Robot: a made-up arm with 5 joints. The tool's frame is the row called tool. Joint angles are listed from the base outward.
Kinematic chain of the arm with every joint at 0, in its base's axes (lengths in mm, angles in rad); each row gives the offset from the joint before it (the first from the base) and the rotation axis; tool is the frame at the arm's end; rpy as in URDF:
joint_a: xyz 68 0 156 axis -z
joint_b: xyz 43 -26 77 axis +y
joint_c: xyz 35 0 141 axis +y
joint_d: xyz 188 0 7 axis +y
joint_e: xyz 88 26 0 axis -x
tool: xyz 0 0 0 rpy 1.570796 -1.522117 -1.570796
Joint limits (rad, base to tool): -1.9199..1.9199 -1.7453..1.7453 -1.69..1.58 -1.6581..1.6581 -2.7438..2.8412
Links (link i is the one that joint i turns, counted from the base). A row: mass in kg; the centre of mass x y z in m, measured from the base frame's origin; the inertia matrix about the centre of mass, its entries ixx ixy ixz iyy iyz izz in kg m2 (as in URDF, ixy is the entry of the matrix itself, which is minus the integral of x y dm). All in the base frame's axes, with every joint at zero. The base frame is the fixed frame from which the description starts. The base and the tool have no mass.
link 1: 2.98; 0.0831 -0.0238 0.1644; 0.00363 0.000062 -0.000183 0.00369 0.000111 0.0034
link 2: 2.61; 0.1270 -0.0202 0.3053; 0.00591 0 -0.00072 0.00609 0 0.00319
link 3: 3.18; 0.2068 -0.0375 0.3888; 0.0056 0 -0.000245 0.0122 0 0.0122
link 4: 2.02; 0.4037 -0.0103 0.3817; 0.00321 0.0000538 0 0.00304 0 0.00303
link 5: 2.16; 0.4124 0.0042 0.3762; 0.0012 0 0 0.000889 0 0.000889
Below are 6 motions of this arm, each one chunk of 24 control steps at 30 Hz.
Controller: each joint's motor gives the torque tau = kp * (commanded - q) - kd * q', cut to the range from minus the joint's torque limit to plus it. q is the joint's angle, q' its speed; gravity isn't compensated. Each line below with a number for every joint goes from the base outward.
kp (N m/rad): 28 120 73 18 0.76
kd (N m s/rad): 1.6 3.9 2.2 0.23 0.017
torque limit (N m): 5.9 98 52 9.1 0.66
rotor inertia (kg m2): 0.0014 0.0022 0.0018 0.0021 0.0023
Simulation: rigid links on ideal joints. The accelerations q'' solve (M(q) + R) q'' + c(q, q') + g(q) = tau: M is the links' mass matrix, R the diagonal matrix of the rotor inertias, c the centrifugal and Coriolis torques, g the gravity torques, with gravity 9.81 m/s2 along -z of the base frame. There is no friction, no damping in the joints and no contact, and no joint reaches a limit. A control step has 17 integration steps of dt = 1/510 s. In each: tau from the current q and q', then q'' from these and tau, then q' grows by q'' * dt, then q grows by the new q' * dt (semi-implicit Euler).
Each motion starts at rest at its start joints. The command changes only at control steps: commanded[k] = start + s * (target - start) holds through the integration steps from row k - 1 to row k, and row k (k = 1, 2, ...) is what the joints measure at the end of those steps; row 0 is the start. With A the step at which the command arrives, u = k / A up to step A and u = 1 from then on. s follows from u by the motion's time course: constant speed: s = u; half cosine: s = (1 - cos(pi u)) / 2; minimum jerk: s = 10 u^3 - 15 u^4 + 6 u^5; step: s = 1 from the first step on.
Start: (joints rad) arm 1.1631 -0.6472 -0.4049 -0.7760 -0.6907
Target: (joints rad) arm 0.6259 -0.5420 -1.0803 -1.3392 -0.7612
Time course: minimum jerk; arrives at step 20
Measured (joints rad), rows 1 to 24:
1: 1.1622 -0.6570 -0.3792 -0.8095 -0.6937
2: 1.1626 -0.6598 -0.3640 -0.8446 -0.7068
3: 1.1587 -0.6568 -0.3674 -0.8486 -0.7263
4: 1.1496 -0.6498 -0.3814 -0.8455 -0.7445
5: 1.1341 -0.6385 -0.4027 -0.8598 -0.7546
6: 1.1103 -0.6238 -0.4323 -0.8928 -0.7540
7: 1.0776 -0.6079 -0.4724 -0.9363 -0.7456
8: 1.0373 -0.5929 -0.5234 -0.9862 -0.7347
9: 0.9915 -0.5804 -0.5846 -1.0433 -0.7276
10: 0.9430 -0.5720 -0.6544 -1.1079 -0.7301
11: 0.8946 -0.5695 -0.7312 -1.1783 -0.7463
12: 0.8487 -0.5741 -0.8125 -1.2508 -0.7770
13: 0.8065 -0.5863 -0.8956 -1.3212 -0.8201
14: 0.7686 -0.6055 -0.9772 -1.3856 -0.8704
15: 0.7350 -0.6303 -1.0536 -1.4407 -0.9216
16: 0.7056 -0.6578 -1.1212 -1.4845 -0.9671
17: 0.6805 -0.6848 -1.1767 -1.5160 -1.0018
18: 0.6595 -0.7080 -1.2176 -1.5353 -1.0223
19: 0.6430 -0.7246 -1.2429 -1.5434 -1.0280
20: 0.6309 -0.7325 -1.2535 -1.5422 -1.0202
21: 0.6232 -0.7305 -1.2521 -1.5343 -1.0018
22: 0.6195 -0.7194 -1.2414 -1.5233 -0.9766
23: 0.6191 -0.7012 -1.2240 -1.5122 -0.9487
24: 0.6210 -0.6783 -1.2025 -1.5023 -0.9226

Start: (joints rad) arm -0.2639 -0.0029 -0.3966 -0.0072 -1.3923
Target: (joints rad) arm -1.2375 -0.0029 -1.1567 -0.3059 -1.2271
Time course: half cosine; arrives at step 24
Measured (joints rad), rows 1 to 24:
1: -0.2638 -0.0012 -0.3816 -0.0021 -1.3912
2: -0.2636 0.0138 -0.3634 0.0347 -1.3836
3: -0.2643 0.0429 -0.3431 0.0743 -1.3645
4: -0.2670 0.0822 -0.3229 0.1090 -1.3309
5: -0.2732 0.1257 -0.3058 0.1414 -1.2830
6: -0.2838 0.1675 -0.2943 0.1710 -1.2231
7: -0.3001 0.2036 -0.2916 0.1936 -1.1555
8: -0.3228 0.2316 -0.3013 0.2044 -1.0860
9: -0.3528 0.2502 -0.3258 0.2002 -1.0216
10: -0.3908 0.2594 -0.3661 0.1798 -0.9701
11: -0.4376 0.2595 -0.4212 0.1450 -0.9382
12: -0.4941 0.2512 -0.4880 0.1001 -0.9302
13: -0.5616 0.2352 -0.5623 0.0506 -0.9465
14: -0.6417 0.2131 -0.6399 0.0004 -0.9828
15: -0.7359 0.1873 -0.7171 -0.0485 -1.0316
16: -0.8451 0.1604 -0.7911 -0.0951 -1.0836
17: -0.9680 0.1350 -0.8594 -0.1383 -1.1300
18: -1.1000 0.1131 -0.9201 -0.1770 -1.1645
19: -1.2332 0.0954 -0.9721 -0.2103 -1.1849
20: -1.3622 0.0821 -1.0150 -0.2372 -1.1930
21: -1.4813 0.0725 -1.0492 -0.2584 -1.1932
22: -1.5846 0.0656 -1.0750 -0.2745 -1.1906
23: -1.6668 0.0604 -1.0931 -0.2859 -1.1900
24: -1.7237 0.0558 -1.1041 -0.2936 -1.1942

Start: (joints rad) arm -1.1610 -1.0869 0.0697 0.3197 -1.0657
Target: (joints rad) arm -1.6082 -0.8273 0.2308 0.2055 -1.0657
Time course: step
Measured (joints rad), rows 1 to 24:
1: -1.1998 -1.0644 0.1123 0.1711 -1.0610
2: -1.3040 -0.9998 0.1373 0.0898 -1.0614
3: -1.4175 -0.9317 0.1712 0.1337 -1.0846
4: -1.5046 -0.8667 0.2329 0.2253 -1.1172
5: -1.5658 -0.8012 0.3132 0.3173 -1.1292
6: -1.6090 -0.7386 0.3982 0.3960 -1.0988
7: -1.6403 -0.6881 0.4763 0.4613 -1.0204
8: -1.6629 -0.6585 0.5377 0.5140 -0.9030
9: -1.6779 -0.6523 0.5738 0.5478 -0.7667
10: -1.6849 -0.6641 0.5794 0.5510 -0.6394
11: -1.6839 -0.6847 0.5554 0.5160 -0.5518
12: -1.6754 -0.7071 0.5086 0.4507 -0.5289
13: -1.6612 -0.7303 0.4501 0.3775 -0.5808
14: -1.6433 -0.7569 0.3922 0.3188 -0.6983
15: -1.6240 -0.7877 0.3449 0.2840 -0.8557
16: -1.6053 -0.8190 0.3125 0.2697 -1.0181
17: -1.5895 -0.8444 0.2942 0.2675 -1.1520
18: -1.5783 -0.8594 0.2875 0.2717 -1.2331
19: -1.5726 -0.8624 0.2902 0.2806 -1.2509
20: -1.5722 -0.8549 0.3011 0.2949 -1.2087
21: -1.5761 -0.8397 0.3189 0.3148 -1.1207
22: -1.5827 -0.8199 0.3420 0.3391 -1.0076
23: -1.5907 -0.7986 0.3682 0.3653 -0.8914
24: -1.5991 -0.7786 0.3948 0.3905 -0.7919

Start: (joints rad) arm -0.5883 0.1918 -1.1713 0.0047 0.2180
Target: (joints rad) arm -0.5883 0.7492 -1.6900 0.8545 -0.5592
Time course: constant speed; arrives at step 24
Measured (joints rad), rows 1 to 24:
1: -0.5874 0.2071 -1.1914 0.0371 0.2130
2: -0.5857 0.2334 -1.2083 0.0848 0.1980
3: -0.5837 0.2683 -1.2182 0.1412 0.1729
4: -0.5817 0.3105 -1.2213 0.2029 0.1408
5: -0.5802 0.3586 -1.2190 0.2680 0.1068
6: -0.5793 0.4107 -1.2128 0.3345 0.0760
7: -0.5791 0.4650 -1.2047 0.4004 0.0525
8: -0.5794 0.5195 -1.1968 0.4637 0.0379
9: -0.5804 0.5719 -1.1911 0.5231 0.0312
10: -0.5818 0.6204 -1.1894 0.5774 0.0289
11: -0.5835 0.6635 -1.1933 0.6256 0.0262
12: -0.5855 0.6998 -1.2038 0.6672 0.0183
13: -0.5876 0.7292 -1.2213 0.7020 0.0012
14: -0.5898 0.7515 -1.2458 0.7305 -0.0267
15: -0.5919 0.7675 -1.2765 0.7538 -0.0653
16: -0.5939 0.7784 -1.3121 0.7738 -0.1124
17: -0.5956 0.7857 -1.3510 0.7924 -0.1648
18: -0.5971 0.7910 -1.3916 0.8116 -0.2189
19: -0.5983 0.7962 -1.4320 0.8325 -0.2711
20: -0.5990 0.8029 -1.4709 0.8562 -0.3190
21: -0.5992 0.8125 -1.5068 0.8831 -0.3610
22: -0.5989 0.8261 -1.5388 0.9134 -0.3967
23: -0.5982 0.8442 -1.5662 0.9468 -0.4265
24: -0.5970 0.8672 -1.5889 0.9831 -0.4516

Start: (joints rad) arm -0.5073 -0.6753 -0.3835 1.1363 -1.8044
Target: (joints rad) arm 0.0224 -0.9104 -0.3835 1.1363 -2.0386
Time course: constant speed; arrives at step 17
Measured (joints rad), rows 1 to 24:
1: -0.5046 -0.6875 -0.3614 1.1681 -1.8029
2: -0.4925 -0.7007 -0.3315 1.2602 -1.7917
3: -0.4695 -0.7098 -0.2964 1.3451 -1.7653
4: -0.4386 -0.7124 -0.2642 1.3831 -1.7265
5: -0.4042 -0.7103 -0.2424 1.3706 -1.6873
6: -0.3695 -0.7077 -0.2333 1.3302 -1.6633
7: -0.3359 -0.7096 -0.2345 1.2922 -1.6666
8: -0.3031 -0.7200 -0.2412 1.2758 -1.7000
9: -0.2701 -0.7401 -0.2501 1.2817 -1.7566
10: -0.2358 -0.7673 -0.2598 1.2981 -1.8237
11: -0.1999 -0.7975 -0.2706 1.3113 -1.8886
12: -0.1634 -0.8273 -0.2828 1.3137 -1.9426
13: -0.1277 -0.8546 -0.2959 1.3059 -1.9812
14: -0.0942 -0.8790 -0.3084 1.2941 -2.0039
15: -0.0633 -0.9008 -0.3189 1.2852 -2.0123
16: -0.0341 -0.9206 -0.3261 1.2831 -2.0097
17: -0.0056 -0.9387 -0.3295 1.2876 -2.0002
18: 0.0172 -0.9517 -0.3338 1.2990 -1.9882
19: 0.0295 -0.9594 -0.3367 1.3070 -1.9757
20: 0.0334 -0.9618 -0.3374 1.3072 -1.9638
21: 0.0326 -0.9594 -0.3360 1.3018 -1.9537
22: 0.0299 -0.9538 -0.3324 1.2957 -1.9470
23: 0.0269 -0.9465 -0.3269 1.2933 -1.9445
24: 0.0245 -0.9390 -0.3199 1.2961 -1.9460

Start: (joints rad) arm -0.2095 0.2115 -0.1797 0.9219 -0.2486
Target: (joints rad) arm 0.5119 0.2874 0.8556 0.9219 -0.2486
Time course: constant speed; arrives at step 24
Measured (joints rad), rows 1 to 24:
1: -0.2085 0.2159 -0.1520 0.8989 -0.2508
2: -0.2048 0.2386 -0.1007 0.8836 -0.2578
3: -0.1976 0.2760 -0.0326 0.8853 -0.2687
4: -0.1861 0.3223 0.0479 0.8965 -0.2796
5: -0.1695 0.3703 0.1337 0.9100 -0.2857
6: -0.1468 0.4112 0.2169 0.9245 -0.2835
7: -0.1174 0.4372 0.2900 0.9411 -0.2717
8: -0.0808 0.4442 0.3473 0.9570 -0.2510
9: -0.0382 0.4340 0.3857 0.9639 -0.2255
10: 0.0086 0.4131 0.4061 0.9530 -0.2021
11: 0.0569 0.3892 0.4139 0.9229 -0.1892
12: 0.1047 0.3680 0.4172 0.8833 -0.1940
13: 0.1508 0.3515 0.4241 0.8491 -0.2188
14: 0.1946 0.3404 0.4412 0.8311 -0.2598
15: 0.2363 0.3353 0.4720 0.8297 -0.3074
16: 0.2761 0.3376 0.5164 0.8381 -0.3501
17: 0.3139 0.3472 0.5711 0.8481 -0.3779
18: 0.3495 0.3617 0.6311 0.8559 -0.3856
19: 0.3823 0.3762 0.6910 0.8621 -0.3734
20: 0.4118 0.3860 0.7463 0.8685 -0.3460
21: 0.4376 0.3886 0.7939 0.8740 -0.3105
22: 0.4601 0.3851 0.8327 0.8746 -0.2752
23: 0.4802 0.3784 0.8638 0.8663 -0.2483
24: 0.4992 0.3716 0.8897 0.8495 -0.2366

